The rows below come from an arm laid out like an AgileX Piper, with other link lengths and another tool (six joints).
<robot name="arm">
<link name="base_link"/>
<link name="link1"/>
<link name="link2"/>
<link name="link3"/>
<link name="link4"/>
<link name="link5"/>
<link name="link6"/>
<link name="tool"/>
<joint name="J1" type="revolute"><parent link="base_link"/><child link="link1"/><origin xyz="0 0 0.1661" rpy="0 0 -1.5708"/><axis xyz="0 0 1"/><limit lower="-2.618" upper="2.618"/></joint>
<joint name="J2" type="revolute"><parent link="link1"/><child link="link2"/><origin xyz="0 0 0" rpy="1.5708 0 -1.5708"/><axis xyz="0 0 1"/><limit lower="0" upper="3.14"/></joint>
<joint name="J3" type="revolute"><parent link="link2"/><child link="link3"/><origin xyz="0.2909 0.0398 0" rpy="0 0 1.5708"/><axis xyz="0 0 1"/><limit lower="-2.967" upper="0"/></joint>
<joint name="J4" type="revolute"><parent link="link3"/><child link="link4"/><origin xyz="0.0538 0.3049 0" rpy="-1.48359 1.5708 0"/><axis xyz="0 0 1"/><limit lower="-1.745" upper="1.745"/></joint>
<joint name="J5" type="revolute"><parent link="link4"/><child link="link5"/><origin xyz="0 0 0" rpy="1.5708 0 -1.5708"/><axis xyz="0 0 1"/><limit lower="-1.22" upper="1.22"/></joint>
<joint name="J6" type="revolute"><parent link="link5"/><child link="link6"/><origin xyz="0 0.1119 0" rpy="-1.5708 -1.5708 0"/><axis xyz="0 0 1"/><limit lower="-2.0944" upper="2.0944"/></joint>
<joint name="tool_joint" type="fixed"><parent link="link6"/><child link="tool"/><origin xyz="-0.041 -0.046 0.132" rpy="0.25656 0 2.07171"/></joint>
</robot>
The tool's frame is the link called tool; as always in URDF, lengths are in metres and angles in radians.
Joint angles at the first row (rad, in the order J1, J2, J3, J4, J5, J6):
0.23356, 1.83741, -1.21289, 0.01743, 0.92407, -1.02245
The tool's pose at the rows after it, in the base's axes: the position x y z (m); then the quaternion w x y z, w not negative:
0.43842 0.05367 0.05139 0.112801 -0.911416 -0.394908 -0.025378
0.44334 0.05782 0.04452 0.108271 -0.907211 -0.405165 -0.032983
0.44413 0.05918 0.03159 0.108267 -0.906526 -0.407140 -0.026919
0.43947 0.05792 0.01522 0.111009 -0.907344 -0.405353 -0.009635
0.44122 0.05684 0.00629 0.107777 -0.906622 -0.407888 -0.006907
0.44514 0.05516 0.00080 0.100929 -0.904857 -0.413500 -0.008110
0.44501 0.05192 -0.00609 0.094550 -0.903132 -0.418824 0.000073
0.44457 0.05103 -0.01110 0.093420 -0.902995 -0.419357 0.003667
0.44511 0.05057 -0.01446 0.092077 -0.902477 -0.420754 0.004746
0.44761 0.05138 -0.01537 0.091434 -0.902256 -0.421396 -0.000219
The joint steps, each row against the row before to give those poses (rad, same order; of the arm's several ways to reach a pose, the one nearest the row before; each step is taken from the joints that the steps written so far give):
0.01797, 0.00001, 0.03705, 0.00000, -0.07883, -0.03777
0.00865, 0.01391, 0.01043, -0.00611, -0.04311, -0.00868
0.00332, 0.03184, 0.00000, -0.00209, -0.02040, -0.00110
0.00000, 0.03728, 0.00000, 0.00000, -0.00205, 0.00000
-0.00001, 0.02316, 0.00000, -0.00923, -0.01940, -0.00001
0.00001, 0.01641, 0.00003, -0.01727, -0.02223, 0.00001
0.00000, 0.01829, -0.00003, -0.02048, -0.00541, 0.00095
0.00000, 0.01237, 0.00000, -0.00509, -0.00576, 0.00184
-0.00001, 0.00871, 0.00002, -0.00433, -0.00735, -0.00002
0.00001, 0.00325, 0.00000, 0.00003, -0.01335, 0.00001

